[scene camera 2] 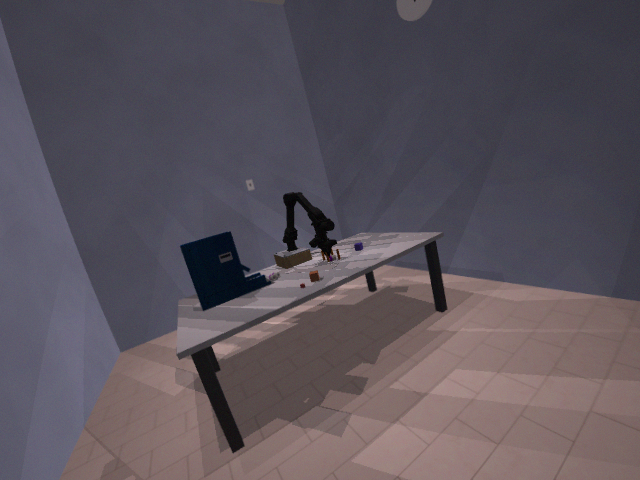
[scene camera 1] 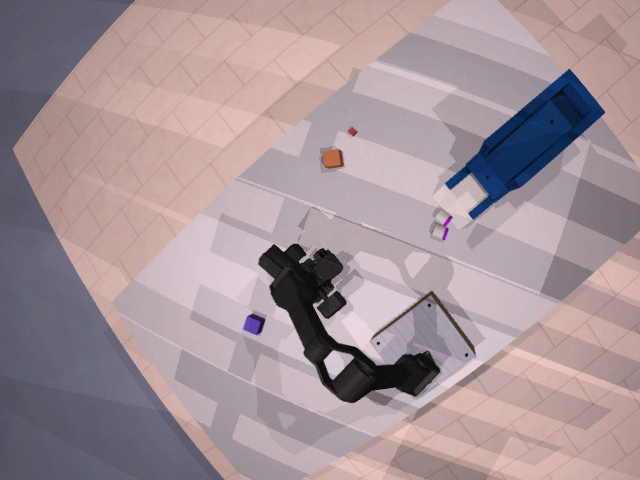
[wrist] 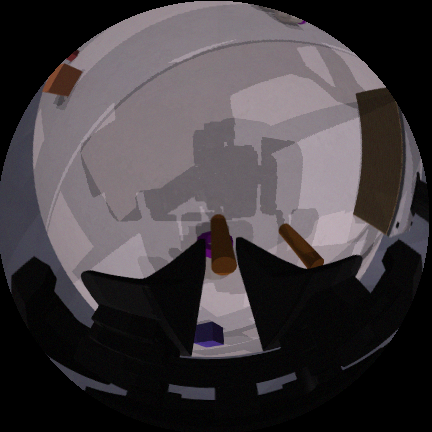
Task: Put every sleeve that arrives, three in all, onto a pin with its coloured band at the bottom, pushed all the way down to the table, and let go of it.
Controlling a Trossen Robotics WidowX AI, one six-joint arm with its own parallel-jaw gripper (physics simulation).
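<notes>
My gripper (scene camera 2: 328, 255) (wrist: 220, 243) is low over the table, its fingers partly open, with nothing held between them. In the wrist view an orange-brown pin (wrist: 222, 250) rises in front of the gap between the fingertips. Behind it shows the purple band of a sleeve (wrist: 206, 245); the pin and fingers hide most of its body, and I cannot tell whether it is on a pin. A second pin (wrist: 301, 246) stands to the right in the wrist view. Another pin (scene camera 2: 338, 254) shows beside the gripper in scene camera 2. Two pale sleeves (scene camera 1: 438, 231) (scene camera 1: 441, 218) with purple bands lie near the blue chute.
The blue chute (scene camera 1: 522, 149) (scene camera 2: 214, 271) has a pale ramp (scene camera 1: 454, 201) at its mouth. A wood-sided box (scene camera 1: 426, 328) (scene camera 2: 293, 258) (wrist: 378, 160) stands by the arm's base. An orange block (scene camera 1: 332, 158) (wrist: 64, 80), a small red block (scene camera 1: 352, 131) and a purple block (scene camera 1: 253, 324) (wrist: 209, 334) lie apart.
</notes>
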